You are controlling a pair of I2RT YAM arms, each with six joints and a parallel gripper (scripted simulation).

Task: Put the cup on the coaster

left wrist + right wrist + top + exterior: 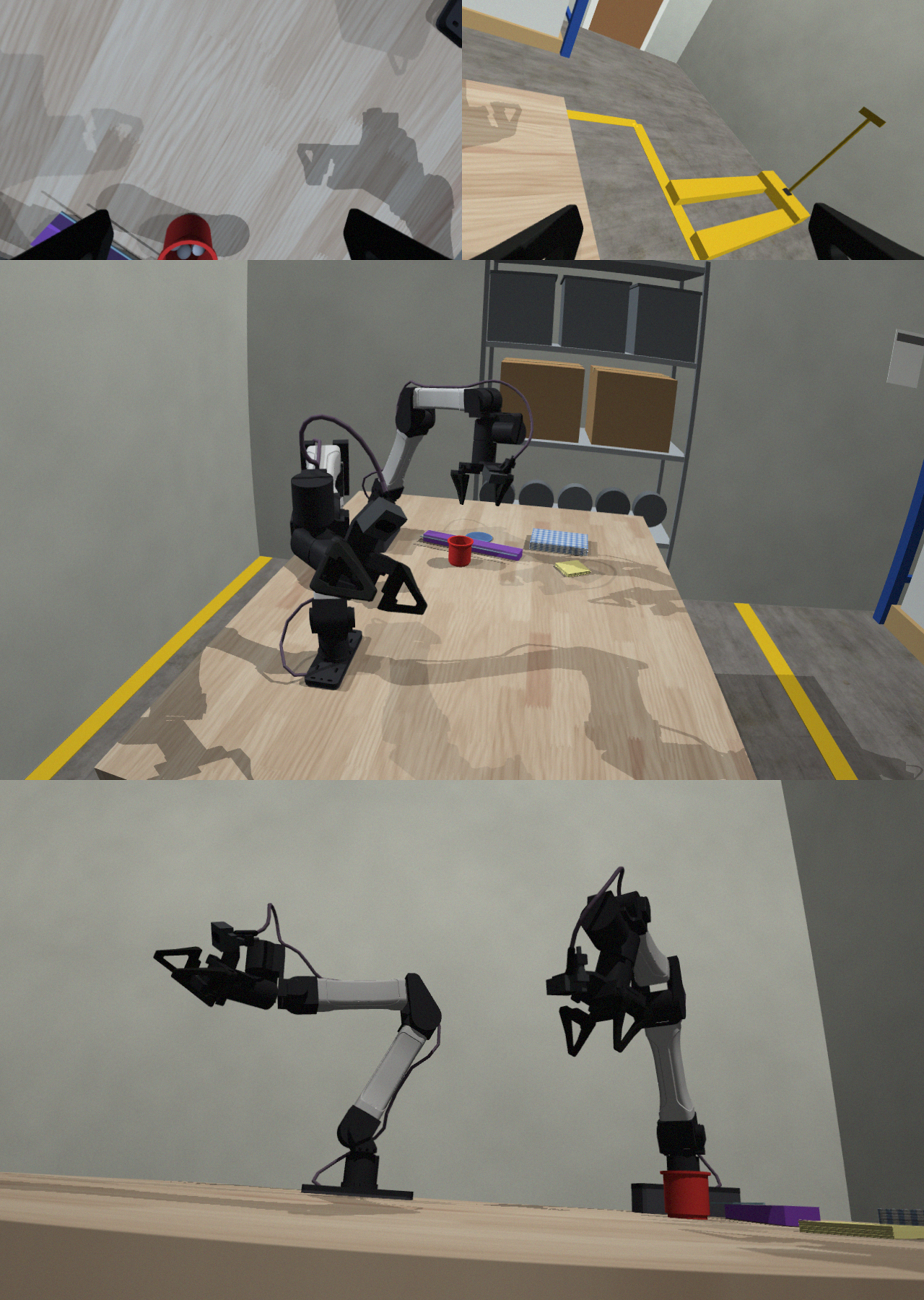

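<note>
Now: the red cup 210 mm below my left hand, 160 mm to the left of it and 40 mm behind it. The rest, counted from my left hand: long purple bar (240 mm to the left, 230 mm below, 20 mm behind).
</note>
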